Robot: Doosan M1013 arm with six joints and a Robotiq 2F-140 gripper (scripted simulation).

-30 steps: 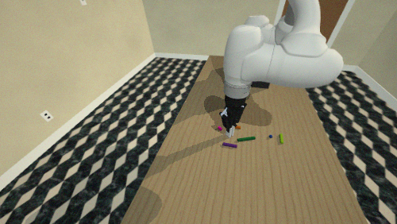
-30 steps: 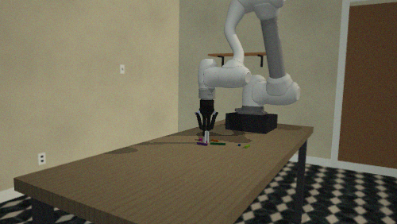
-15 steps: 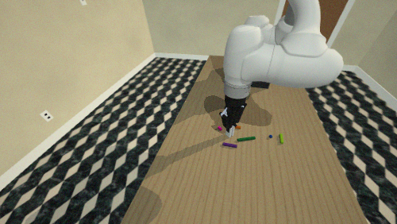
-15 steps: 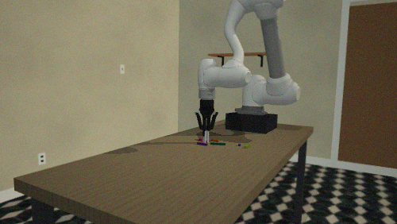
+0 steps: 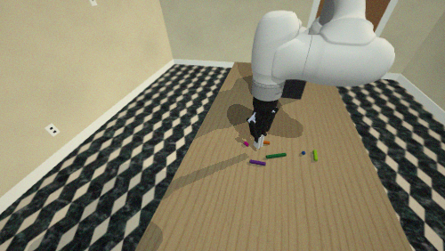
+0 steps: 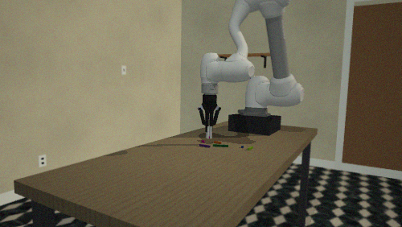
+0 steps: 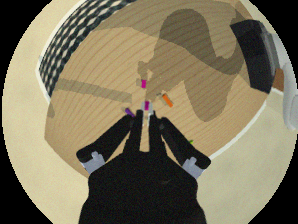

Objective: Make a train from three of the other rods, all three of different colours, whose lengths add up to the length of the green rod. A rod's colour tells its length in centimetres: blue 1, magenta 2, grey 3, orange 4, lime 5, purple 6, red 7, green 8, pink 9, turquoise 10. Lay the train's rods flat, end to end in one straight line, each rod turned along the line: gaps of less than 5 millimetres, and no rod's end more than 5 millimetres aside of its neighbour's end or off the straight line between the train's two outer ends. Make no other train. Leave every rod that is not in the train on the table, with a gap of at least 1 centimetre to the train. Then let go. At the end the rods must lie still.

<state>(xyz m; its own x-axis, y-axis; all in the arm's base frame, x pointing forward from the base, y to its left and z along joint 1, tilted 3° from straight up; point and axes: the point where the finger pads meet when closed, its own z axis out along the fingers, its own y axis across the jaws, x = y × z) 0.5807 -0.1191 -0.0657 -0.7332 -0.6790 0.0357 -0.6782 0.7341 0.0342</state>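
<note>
My gripper is now 180 mm to the right of the tiny blue piece, 60 mm above it and 10 mm past it. From my hand the other things lie so: purple rod (60 mm below, 60 mm ahead); orange rod (60 mm below, 50 mm behind, 30 mm to the left); green rod (70 mm to the left, 60 mm below, 20 mm ahead).
</note>
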